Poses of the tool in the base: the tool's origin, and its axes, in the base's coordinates. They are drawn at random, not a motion.
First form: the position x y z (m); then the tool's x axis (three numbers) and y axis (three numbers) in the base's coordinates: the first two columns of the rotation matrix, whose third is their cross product.
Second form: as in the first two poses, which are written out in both.
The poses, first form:
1: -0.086, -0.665, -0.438, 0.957, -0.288, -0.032, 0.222, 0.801, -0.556
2: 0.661, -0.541, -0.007, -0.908, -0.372, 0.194, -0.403, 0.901, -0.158
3: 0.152, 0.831, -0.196, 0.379, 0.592, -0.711, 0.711, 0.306, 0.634
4: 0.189, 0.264, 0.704, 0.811, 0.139, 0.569, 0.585, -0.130, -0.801
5: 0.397, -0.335, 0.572, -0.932, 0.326, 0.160, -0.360, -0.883, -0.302
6: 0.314, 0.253, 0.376, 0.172, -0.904, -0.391, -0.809, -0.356, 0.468
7: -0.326, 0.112, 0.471, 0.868, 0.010, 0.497, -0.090, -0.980, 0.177
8: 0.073, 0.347, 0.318, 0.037, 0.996, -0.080, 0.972, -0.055, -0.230
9: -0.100, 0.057, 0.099, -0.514, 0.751, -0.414, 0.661, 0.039, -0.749
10: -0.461, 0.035, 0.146, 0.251, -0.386, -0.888, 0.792, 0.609, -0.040
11: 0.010, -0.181, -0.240, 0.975, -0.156, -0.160, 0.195, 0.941, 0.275
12: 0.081, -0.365, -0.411, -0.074, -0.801, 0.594, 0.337, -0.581, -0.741
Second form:
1: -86, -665, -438, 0.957, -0.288, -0.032, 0.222, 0.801, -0.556
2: 661, -541, -7, -0.908, -0.372, 0.194, -0.403, 0.901, -0.158
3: 152, 831, -196, 0.379, 0.592, -0.711, 0.711, 0.306, 0.634
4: 189, 264, 704, 0.811, 0.139, 0.569, 0.585, -0.130, -0.801
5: 397, -335, 572, -0.932, 0.326, 0.160, -0.360, -0.883, -0.302
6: 314, 253, 376, 0.172, -0.904, -0.391, -0.809, -0.356, 0.468
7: -326, 112, 471, 0.868, 0.010, 0.497, -0.090, -0.980, 0.177
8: 73, 347, 318, 0.037, 0.996, -0.080, 0.972, -0.055, -0.230
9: -100, 57, 99, -0.514, 0.751, -0.414, 0.661, 0.039, -0.749
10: -461, 35, 146, 0.251, -0.386, -0.888, 0.792, 0.609, -0.040
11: 10, -181, -240, 0.975, -0.156, -0.160, 0.195, 0.941, 0.275
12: 81, -365, -411, -0.074, -0.801, 0.594, 0.337, -0.581, -0.741
